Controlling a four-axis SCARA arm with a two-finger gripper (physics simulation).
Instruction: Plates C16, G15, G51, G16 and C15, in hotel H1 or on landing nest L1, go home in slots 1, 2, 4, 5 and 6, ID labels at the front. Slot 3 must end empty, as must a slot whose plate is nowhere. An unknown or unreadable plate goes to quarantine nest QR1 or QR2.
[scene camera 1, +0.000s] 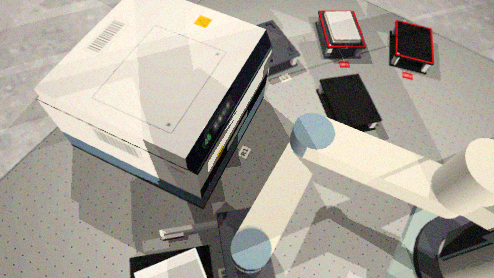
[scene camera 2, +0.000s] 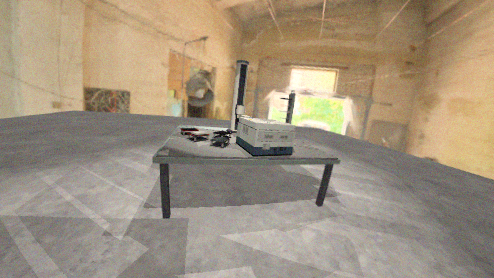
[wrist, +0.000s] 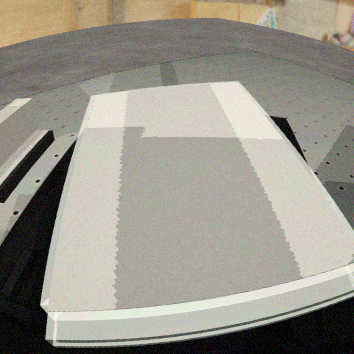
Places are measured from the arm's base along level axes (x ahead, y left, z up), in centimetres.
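Where they show: gripper, fingertip midpoint: (scene camera 1: 164, 275) (wrist: 214, 124); arm's base at its link origin: (scene camera 1: 463, 266) (scene camera 2: 235, 131).
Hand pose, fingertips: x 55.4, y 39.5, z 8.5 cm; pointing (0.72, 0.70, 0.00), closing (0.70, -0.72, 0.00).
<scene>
Each offset is from my fingertips to the centre of the thing. "spot": to the spot under its first point.
My gripper (scene camera 1: 172, 261) is open and empty. One pale finger shows in scene camera 1 and at the left edge of the wrist view; the other finger does not show. A white plate @(dx -1.7, dy -0.1, dz -1.0 cm) (scene camera 1: 172, 267) (wrist: 200, 200) lies flat on a black support (scene camera 1: 142, 260) (wrist: 37, 260), just under the gripper. No ID label is readable on its visible edge. Another white plate @(dx +1.2, dy -86.0, dz -1.0 cm) (scene camera 1: 343, 26) sits on the red-rimmed nest QR1 @(spot: dx -4.5, dy -84.1, dz -6.7 cm) (scene camera 1: 350, 51). Nest QR2 @(dx -20.2, dy -96.4, dz -4.4 cm) (scene camera 1: 414, 42) is empty. Landing nest L1 @(dx +16.5, dy -67.5, dz -4.4 cm) (scene camera 1: 282, 47) shows no plate on its visible part. A dark shelved tower @(dx -29.7, dy +16.8, dz +22.6 cm) (scene camera 2: 290, 107), too small to read, shows in scene camera 2.
A large white and blue instrument @(dx +24.7, dy -31.8, dz +5.1 cm) (scene camera 1: 150, 85) (scene camera 2: 265, 135) stands beside the arm, with an R1 label @(spot: dx +3.6, dy -34.8, dz -7.2 cm) (scene camera 1: 244, 152) at its front. A black nest @(dx -12.4, dy -62.6, dz -4.2 cm) (scene camera 1: 350, 100) stands near the arm's elbow (scene camera 1: 313, 131). The arm's tall column (scene camera 2: 241, 95) rises behind the instrument.
</scene>
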